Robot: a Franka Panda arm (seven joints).
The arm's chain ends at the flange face. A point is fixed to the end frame.
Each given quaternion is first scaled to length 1.
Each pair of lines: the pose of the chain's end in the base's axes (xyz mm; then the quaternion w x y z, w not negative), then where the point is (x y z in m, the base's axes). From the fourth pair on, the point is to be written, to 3 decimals.
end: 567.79 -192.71 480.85 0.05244 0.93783 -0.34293 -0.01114
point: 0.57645 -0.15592 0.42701
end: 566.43 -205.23 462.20 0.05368 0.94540 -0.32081 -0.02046
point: 0.57229 -0.16782 0.40841
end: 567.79 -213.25 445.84 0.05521 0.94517 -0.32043 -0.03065
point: 0.57257 -0.17565 0.39208
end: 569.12 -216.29 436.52 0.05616 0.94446 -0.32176 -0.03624
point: 0.573 -0.179 0.383
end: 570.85 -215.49 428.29 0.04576 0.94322 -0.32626 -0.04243
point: 0.575 -0.177 0.375
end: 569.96 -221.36 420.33 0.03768 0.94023 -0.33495 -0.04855
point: 0.575 -0.182 0.368
